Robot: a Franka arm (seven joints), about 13 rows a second.
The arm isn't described. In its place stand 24 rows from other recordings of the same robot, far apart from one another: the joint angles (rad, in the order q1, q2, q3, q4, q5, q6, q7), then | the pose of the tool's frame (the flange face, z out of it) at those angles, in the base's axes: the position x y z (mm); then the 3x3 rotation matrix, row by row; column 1 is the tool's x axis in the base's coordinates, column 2 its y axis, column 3 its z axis.
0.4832 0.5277 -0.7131 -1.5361 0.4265 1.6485 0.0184 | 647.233, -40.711, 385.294; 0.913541, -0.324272, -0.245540; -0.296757, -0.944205, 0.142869; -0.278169, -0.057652, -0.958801
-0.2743 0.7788 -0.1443 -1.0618 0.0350 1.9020 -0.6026 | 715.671, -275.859, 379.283; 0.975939, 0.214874, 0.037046; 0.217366, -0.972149, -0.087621; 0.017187, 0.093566, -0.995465
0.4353 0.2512 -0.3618 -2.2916 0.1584 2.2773 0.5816 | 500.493, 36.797, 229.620; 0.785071, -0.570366, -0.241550; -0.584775, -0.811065, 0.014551; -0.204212, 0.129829, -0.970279
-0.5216 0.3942 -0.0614 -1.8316 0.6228 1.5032 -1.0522 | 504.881, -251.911, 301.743; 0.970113, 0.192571, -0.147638; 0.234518, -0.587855, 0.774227; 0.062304, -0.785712, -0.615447
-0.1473 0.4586 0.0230 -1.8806 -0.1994 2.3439 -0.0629 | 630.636, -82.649, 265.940; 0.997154, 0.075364, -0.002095; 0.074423, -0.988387, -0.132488; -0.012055, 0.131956, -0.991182
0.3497 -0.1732 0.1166 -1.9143 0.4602 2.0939 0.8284 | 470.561, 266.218, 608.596; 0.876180, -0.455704, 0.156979; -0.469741, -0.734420, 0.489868; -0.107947, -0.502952, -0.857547
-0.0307 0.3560 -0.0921 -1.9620 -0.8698 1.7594 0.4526 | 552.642, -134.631, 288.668; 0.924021, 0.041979, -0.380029; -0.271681, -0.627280, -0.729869; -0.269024, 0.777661, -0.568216
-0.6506 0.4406 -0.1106 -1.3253 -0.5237 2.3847 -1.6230 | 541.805, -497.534, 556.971; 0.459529, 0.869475, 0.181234; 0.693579, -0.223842, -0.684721; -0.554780, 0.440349, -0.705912
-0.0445 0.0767 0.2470 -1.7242 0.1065 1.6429 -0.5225 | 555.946, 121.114, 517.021; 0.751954, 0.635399, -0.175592; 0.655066, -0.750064, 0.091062; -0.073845, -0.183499, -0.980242
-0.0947 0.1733 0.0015 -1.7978 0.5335 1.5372 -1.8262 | 565.116, 3.270, 436.373; 0.039368, 0.947486, -0.317365; 0.828575, 0.146567, 0.540354; 0.558493, -0.284234, -0.779293
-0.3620 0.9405 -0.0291 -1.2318 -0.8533 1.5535 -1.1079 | 616.859, -337.226, 197.855; 0.193517, 0.741767, -0.642131; 0.529181, -0.630050, -0.568335; -0.826147, -0.229821, -0.514455
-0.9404 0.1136 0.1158 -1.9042 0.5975 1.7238 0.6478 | 416.907, -376.968, 433.626; 0.000832, -0.962779, 0.270287; -0.826381, 0.151540, 0.542337; -0.563111, -0.223811, -0.795497
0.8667 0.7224 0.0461 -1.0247 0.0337 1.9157 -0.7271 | 477.281, 601.692, 439.145; -0.051032, 0.997119, 0.056126; 0.984537, 0.040798, 0.170359; 0.167578, 0.063952, -0.983782
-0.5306 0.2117 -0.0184 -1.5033 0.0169 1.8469 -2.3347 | 547.429, -331.993, 556.601; -0.205579, 0.971410, 0.118746; 0.975224, 0.213478, -0.058009; -0.081700, 0.103878, -0.991229
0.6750 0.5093 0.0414 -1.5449 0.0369 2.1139 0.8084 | 528.597, 456.878, 361.989; 0.993265, -0.115247, 0.011932; -0.115830, -0.990160, 0.078533; 0.002764, -0.079387, -0.996840
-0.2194 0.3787 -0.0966 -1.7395 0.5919 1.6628 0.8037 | 593.150, -131.311, 345.197; 0.190603, -0.966292, -0.173060; -0.749598, -0.257094, 0.609922; -0.633856, 0.013472, -0.773334
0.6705 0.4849 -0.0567 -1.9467 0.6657 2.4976 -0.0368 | 513.956, 359.345, 235.413; 0.990570, 0.118840, -0.068176; 0.135868, -0.916123, 0.377172; -0.017635, -0.382879, -0.923630
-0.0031 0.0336 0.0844 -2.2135 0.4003 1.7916 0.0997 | 476.078, 72.031, 340.637; 0.869967, -0.256263, -0.421292; -0.104964, -0.931014, 0.349565; -0.481809, -0.259889, -0.836850
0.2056 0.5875 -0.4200 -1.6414 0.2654 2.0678 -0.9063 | 664.207, -96.935, 288.026; 0.820013, 0.563575, -0.099807; 0.568017, -0.822747, 0.021057; -0.070249, -0.073959, -0.994784
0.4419 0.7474 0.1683 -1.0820 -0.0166 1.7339 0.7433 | 632.342, 393.437, 380.158; 0.977460, -0.168967, -0.126578; -0.165874, -0.985537, 0.034665; -0.130605, -0.012888, -0.991351
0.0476 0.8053 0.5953 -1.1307 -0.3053 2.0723 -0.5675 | 703.927, 319.382, 400.291; 0.415379, 0.897602, 0.147553; 0.867468, -0.439694, 0.232742; 0.273788, 0.031321, -0.961280
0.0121 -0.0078 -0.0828 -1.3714 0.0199 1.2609 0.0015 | 514.296, -34.085, 693.919; 0.992563, -0.068030, -0.100945; -0.065643, -0.997484, 0.026790; -0.102513, -0.019964, -0.994531
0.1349 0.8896 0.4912 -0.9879 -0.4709 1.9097 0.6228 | 721.003, 303.038, 367.201; 0.989300, -0.048128, 0.137729; -0.047238, -0.998836, -0.009723; 0.138037, 0.003113, -0.990422
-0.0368 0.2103 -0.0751 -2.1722 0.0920 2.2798 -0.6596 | 544.298, -58.753, 287.918; 0.882208, 0.461573, -0.093054; 0.467968, -0.881366, 0.064808; -0.052101, -0.100720, -0.993550
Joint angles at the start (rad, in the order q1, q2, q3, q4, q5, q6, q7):
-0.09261 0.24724 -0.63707 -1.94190 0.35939 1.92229 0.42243
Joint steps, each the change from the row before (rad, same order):
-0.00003 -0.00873 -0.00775 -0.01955 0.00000 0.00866 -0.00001
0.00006 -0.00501 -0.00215 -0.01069 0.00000 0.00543 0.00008
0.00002 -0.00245 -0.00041 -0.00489 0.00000 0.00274 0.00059
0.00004 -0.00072 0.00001 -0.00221 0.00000 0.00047 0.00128
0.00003 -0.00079 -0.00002 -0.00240 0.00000 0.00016 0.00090
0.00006 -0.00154 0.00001 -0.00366 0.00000 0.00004 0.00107
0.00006 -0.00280 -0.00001 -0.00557 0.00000 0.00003 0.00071
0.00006 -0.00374 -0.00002 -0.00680 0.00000 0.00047 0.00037
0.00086 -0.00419 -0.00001 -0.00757 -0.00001 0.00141 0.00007
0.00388 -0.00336 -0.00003 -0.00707 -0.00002 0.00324 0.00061
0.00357 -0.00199 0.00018 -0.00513 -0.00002 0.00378 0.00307
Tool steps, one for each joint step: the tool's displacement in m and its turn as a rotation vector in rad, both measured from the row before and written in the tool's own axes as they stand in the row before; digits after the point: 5 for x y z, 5 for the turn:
0.00069 0.00736 0.00254 0.00314 -0.00277 0.01146
-0.00023 0.00305 0.00163 0.00183 -0.00143 0.00422
-0.00027 0.00114 0.00076 0.00098 -0.00053 0.00190
-0.00021 0.00045 0.00063 -0.00027 -0.00112 0.00176
-0.00025 0.00053 0.00070 -0.00042 -0.00152 0.00146
-0.00047 0.00079 0.00094 -0.00044 -0.00241 0.00178
-0.00077 0.00122 0.00123 -0.00026 -0.00355 0.00172
-0.00093 0.00148 0.00132 0.00016 -0.00384 0.00152
-0.00122 0.00125 0.00149 0.00033 -0.00351 0.00055
-0.00188 -0.00026 0.00184 -0.00029 -0.00185 -0.00173
-0.00147 -0.00066 0.00154 -0.00029 -0.00027 0.00058

